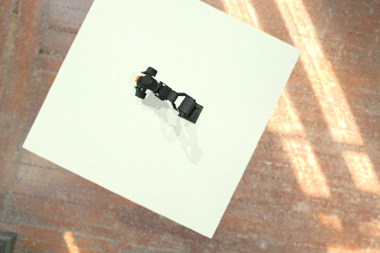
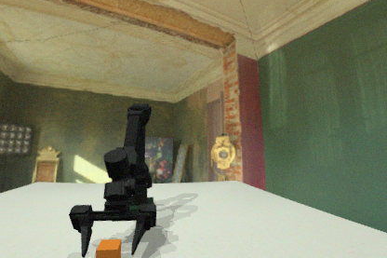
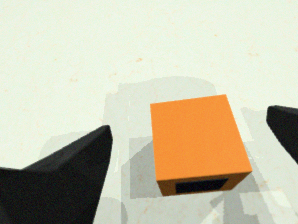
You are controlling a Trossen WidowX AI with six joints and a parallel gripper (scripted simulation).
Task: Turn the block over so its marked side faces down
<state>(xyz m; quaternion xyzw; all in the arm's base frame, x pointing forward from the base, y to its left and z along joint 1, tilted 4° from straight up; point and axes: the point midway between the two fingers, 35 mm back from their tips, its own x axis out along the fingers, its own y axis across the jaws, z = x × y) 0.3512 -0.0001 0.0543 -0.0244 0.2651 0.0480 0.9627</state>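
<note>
The orange block lies 20 mm behind my gripper tip and 10 mm below it.
</note>
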